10 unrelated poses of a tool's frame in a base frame.
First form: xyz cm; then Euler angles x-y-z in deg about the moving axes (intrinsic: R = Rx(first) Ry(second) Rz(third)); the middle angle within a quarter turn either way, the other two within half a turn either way.
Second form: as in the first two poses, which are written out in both.
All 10 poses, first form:
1: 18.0, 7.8, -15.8, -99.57, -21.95, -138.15
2: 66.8, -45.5, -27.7, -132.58, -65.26, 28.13
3: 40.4, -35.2, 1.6, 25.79, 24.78, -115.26
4: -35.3, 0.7, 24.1, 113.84, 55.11, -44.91
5: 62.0, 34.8, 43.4, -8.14, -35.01, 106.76
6: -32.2, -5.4, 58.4, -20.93, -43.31, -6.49
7: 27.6, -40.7, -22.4, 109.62, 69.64, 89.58
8: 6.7, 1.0, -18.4, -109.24, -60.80, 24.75
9: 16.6, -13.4, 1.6, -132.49, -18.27, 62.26
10: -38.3, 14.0, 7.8, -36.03, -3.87, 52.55
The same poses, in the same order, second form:
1: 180, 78, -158, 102.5, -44.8, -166.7
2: 668, -455, -277, -128.2, 62.8, 36.3
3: 404, -352, 16, -32.8, 13.4, -113.5
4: -353, 7, 241, 104.7, 24.3, 63.6
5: 620, 348, 434, -31.8, 17.4, 104.3
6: -322, -54, 584, -22.6, -42.6, 10.8
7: 276, -407, -224, -110.8, -70.8, -89.6
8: 67, 10, -184, -102.3, 41.0, 54.0
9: 166, -134, 16, -166.3, 48.7, -48.0
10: -383, 140, 78, -26.4, 25.7, 47.7
